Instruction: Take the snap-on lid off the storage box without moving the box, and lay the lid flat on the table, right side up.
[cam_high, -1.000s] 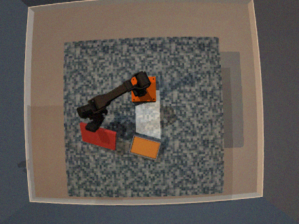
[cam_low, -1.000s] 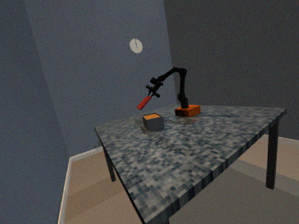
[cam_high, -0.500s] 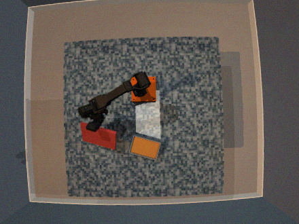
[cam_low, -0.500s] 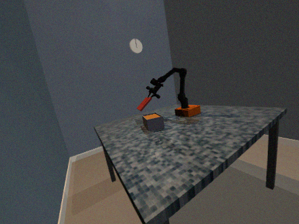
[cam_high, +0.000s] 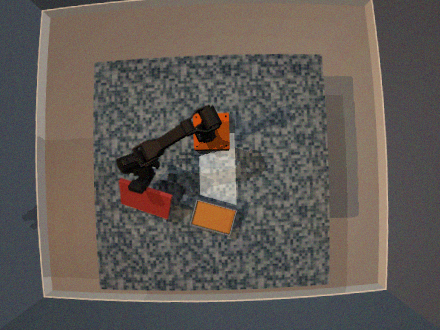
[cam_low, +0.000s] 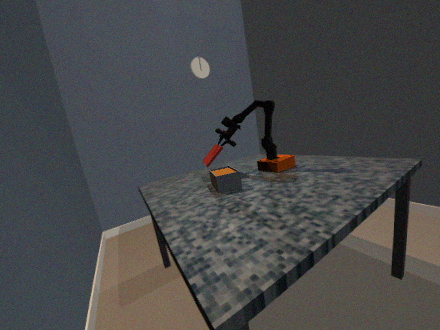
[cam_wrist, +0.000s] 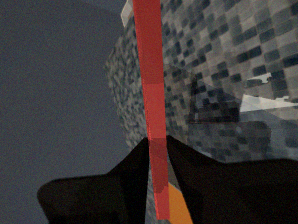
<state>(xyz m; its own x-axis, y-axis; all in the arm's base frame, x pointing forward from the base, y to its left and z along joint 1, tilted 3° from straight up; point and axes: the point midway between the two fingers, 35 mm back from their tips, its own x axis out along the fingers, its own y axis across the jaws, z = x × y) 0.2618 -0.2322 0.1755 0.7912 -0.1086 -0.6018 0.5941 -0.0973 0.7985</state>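
My gripper tip is now 6 cm short of the lid, 5 cm above it and 1 cm to the left of it. Round my gripper tip: storage box: 31 cm to the left, 16 cm below, 12 cm ahead.
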